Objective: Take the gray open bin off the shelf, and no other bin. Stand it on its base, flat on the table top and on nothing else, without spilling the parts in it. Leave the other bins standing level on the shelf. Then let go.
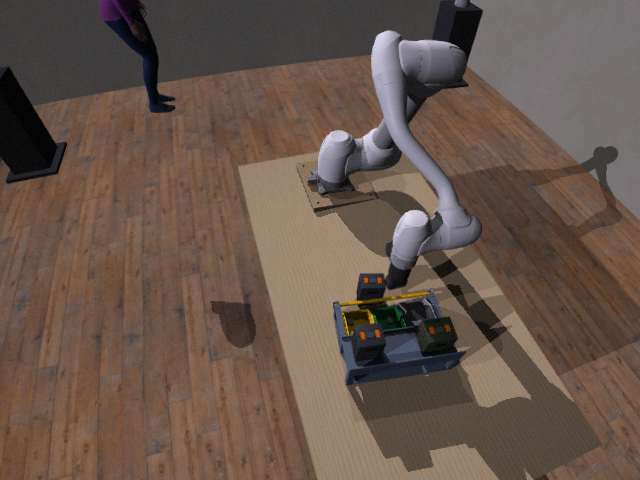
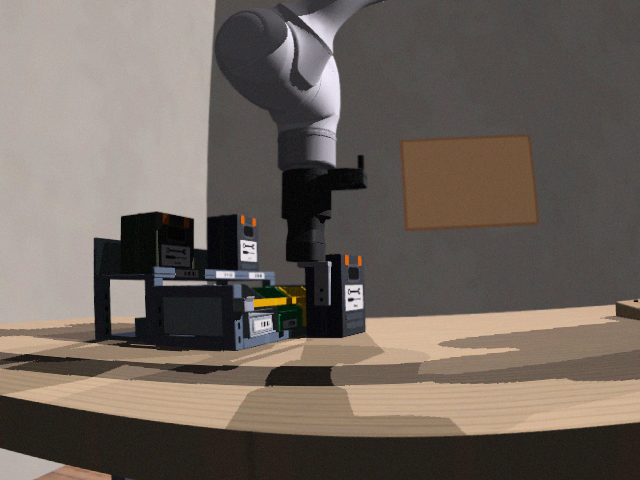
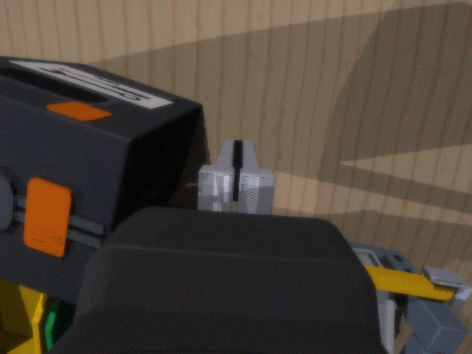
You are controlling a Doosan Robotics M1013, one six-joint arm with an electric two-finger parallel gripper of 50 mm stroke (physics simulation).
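Places are measured from the arm's base along level axes (x back, y right, z up), in centimetres.
Pixels of known places: gripper, fingertip midpoint: (image 1: 389, 287) (image 2: 322, 305) (image 3: 237, 159); arm's base, link origin: (image 1: 331, 180).
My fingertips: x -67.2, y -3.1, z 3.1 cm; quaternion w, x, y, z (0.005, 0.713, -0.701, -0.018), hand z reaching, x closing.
For each thing: its middle in the pictures, then the offset to it from my fingertips. Level surfaces: height alone.
- gray open bin, body centre: (image 2: 211, 310) (image 1: 419, 320) dx -15.7, dy -5.6, dz -0.5 cm
- green bin, body centre: (image 2: 244, 309) (image 1: 388, 327) dx -15.2, dy +6.2, dz -0.9 cm
- yellow bin, body centre: (image 3: 11, 304) (image 1: 359, 330) dx -13.7, dy +16.9, dz -0.9 cm
- yellow bar, body centre: (image 3: 154, 233) (image 2: 300, 299) (image 1: 383, 299) dx -4.7, dy +4.4, dz +0.8 cm
- table, surface height: dz -5.2 cm
- dark green case, body centre: (image 2: 157, 246) (image 1: 435, 335) dx -26.3, dy -4.2, dz +9.7 cm
The gray open bin (image 1: 419, 311) (image 2: 262, 324) stands in the lower bay of the blue-gray shelf (image 1: 403, 365) (image 2: 231, 316) (image 3: 440, 327), at the end beside the green bin (image 1: 387, 317) (image 2: 289, 319). The yellow bin (image 1: 358, 321) is on the green bin's other side. A yellow bar (image 1: 385, 299) (image 2: 271, 301) (image 3: 410, 283) runs across the shelf front above the bins. My gripper (image 2: 321, 302) (image 3: 237, 159) is shut and empty, pointing down in front of the shelf, close beside a dark upright case. Whether it touches the case is unclear. Parts in the gray bin cannot be made out.
The dark case (image 1: 371, 287) (image 2: 352, 322) (image 3: 85, 165) with orange latches stands on the table (image 1: 289, 248) (image 2: 491, 403) before the green and yellow bins. Another dark case (image 1: 368, 343) (image 2: 248, 266) and a dark green case (image 1: 437, 336) (image 2: 155, 242) stand on the shelf's upper deck.
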